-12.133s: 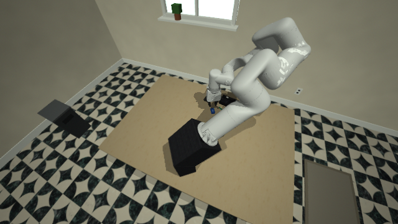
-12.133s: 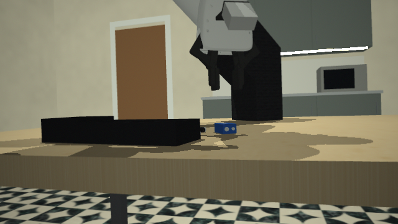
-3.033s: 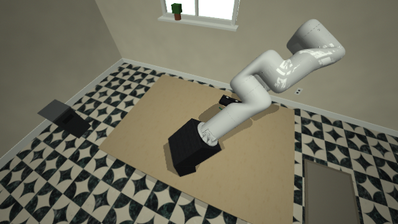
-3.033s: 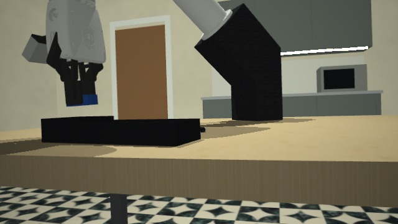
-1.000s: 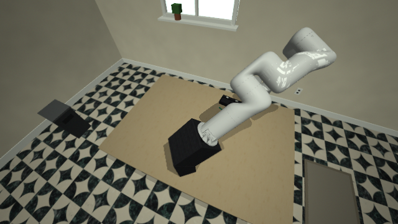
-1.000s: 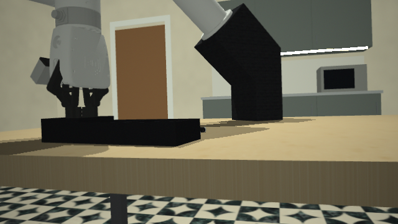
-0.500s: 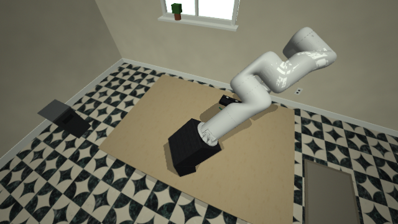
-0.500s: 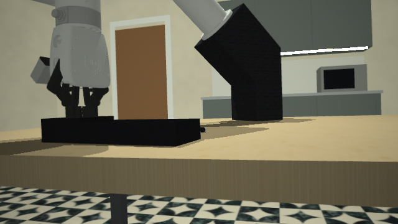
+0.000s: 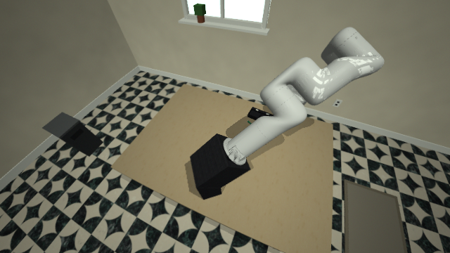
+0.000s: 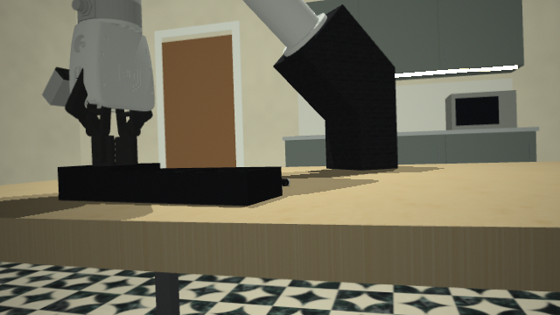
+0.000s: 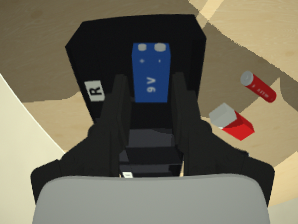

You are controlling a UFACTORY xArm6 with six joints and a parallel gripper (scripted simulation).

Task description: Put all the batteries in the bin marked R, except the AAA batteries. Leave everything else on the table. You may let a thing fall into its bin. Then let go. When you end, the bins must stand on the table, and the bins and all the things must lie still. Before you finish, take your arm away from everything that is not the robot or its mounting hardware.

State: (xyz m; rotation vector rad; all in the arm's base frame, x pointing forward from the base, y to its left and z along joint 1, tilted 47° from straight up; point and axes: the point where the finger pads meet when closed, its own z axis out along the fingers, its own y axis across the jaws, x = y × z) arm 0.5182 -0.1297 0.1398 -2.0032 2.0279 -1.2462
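My hand is 10 mm to the left of the blue block battery and 40 mm above it. From my hand the other things lie so: red battery (100 mm behind, 50 mm to the left, 50 mm below); black bin (20 mm ahead, 80 mm to the left, 40 mm below); red thing (70 mm behind, 90 mm to the left, 50 mm below).
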